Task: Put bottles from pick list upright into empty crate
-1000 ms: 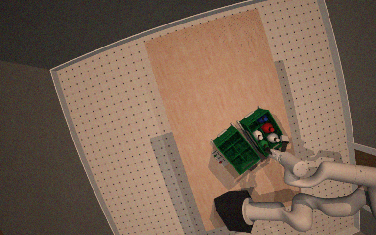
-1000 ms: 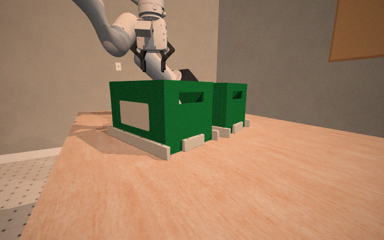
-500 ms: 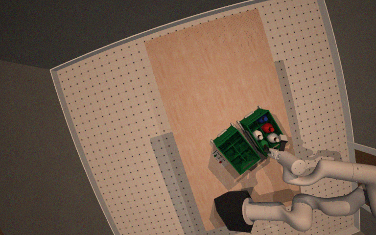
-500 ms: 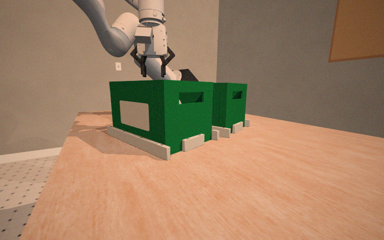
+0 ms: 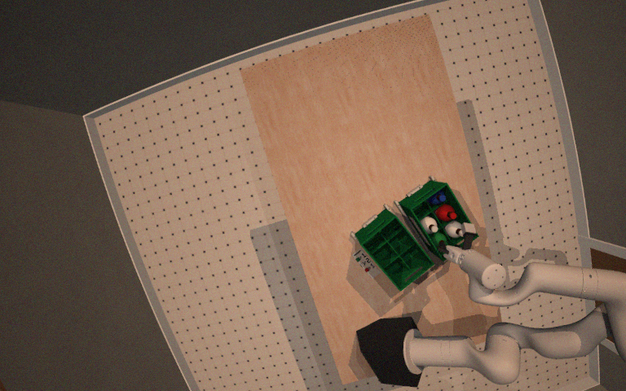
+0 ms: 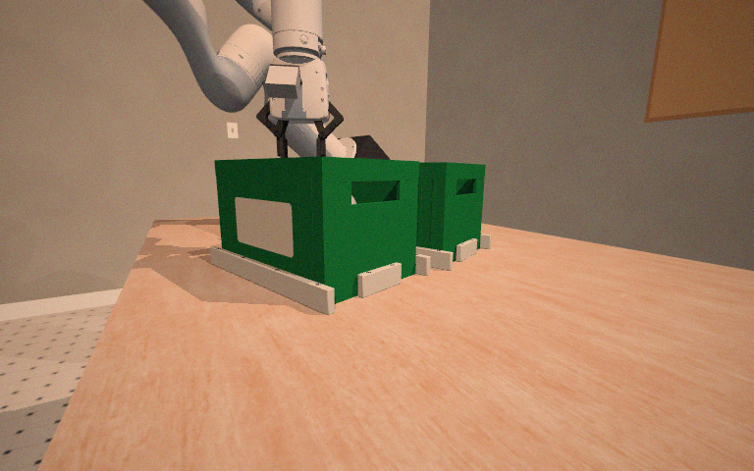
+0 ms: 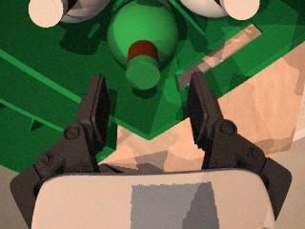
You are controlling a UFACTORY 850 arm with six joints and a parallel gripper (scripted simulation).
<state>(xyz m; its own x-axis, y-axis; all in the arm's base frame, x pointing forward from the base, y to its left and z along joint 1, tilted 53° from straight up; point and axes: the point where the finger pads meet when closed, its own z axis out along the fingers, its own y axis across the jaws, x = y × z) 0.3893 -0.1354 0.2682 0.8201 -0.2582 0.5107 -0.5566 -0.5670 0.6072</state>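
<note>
Right now the green bottle is 11 cm below my hand. The rest, counted from my hand: red bottle (11 cm below, 10 cm ahead, 7 cm to the right); pick list (33 cm to the left, 19 cm below); blue bottle (19 cm ahead, 11 cm below, 6 cm to the right).
</note>
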